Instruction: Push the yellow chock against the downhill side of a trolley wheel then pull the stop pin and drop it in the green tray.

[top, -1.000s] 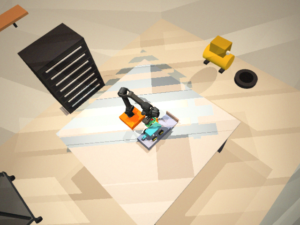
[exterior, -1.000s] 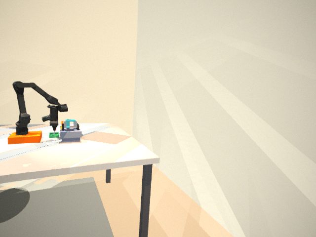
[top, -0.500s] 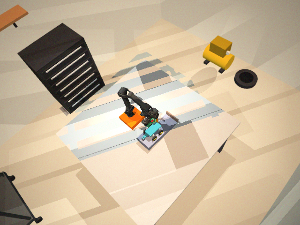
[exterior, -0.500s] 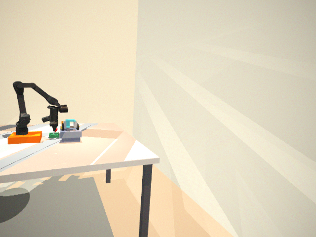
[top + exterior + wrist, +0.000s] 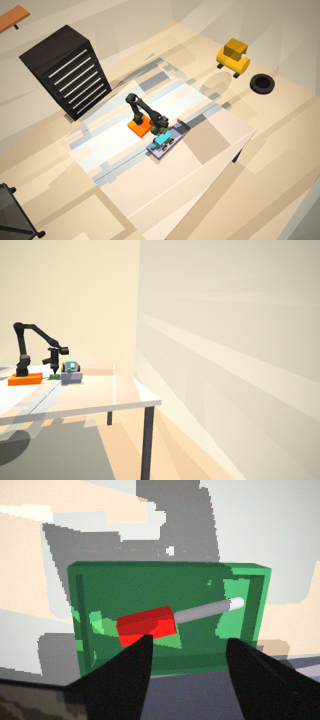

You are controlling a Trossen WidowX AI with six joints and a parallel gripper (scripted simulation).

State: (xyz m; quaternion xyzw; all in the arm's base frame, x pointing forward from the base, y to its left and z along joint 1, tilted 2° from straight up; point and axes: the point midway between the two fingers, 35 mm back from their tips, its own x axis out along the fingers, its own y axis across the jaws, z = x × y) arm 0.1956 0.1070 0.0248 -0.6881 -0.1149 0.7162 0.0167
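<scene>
Right now the stop pin is 3 cm below my gripper tip. Round my gripper tip: yellow chock 6 cm ahead, 1 cm to the left, 4 cm above; ramp 13 cm ahead, 7 cm to the right; green tray 5 cm below.
</scene>
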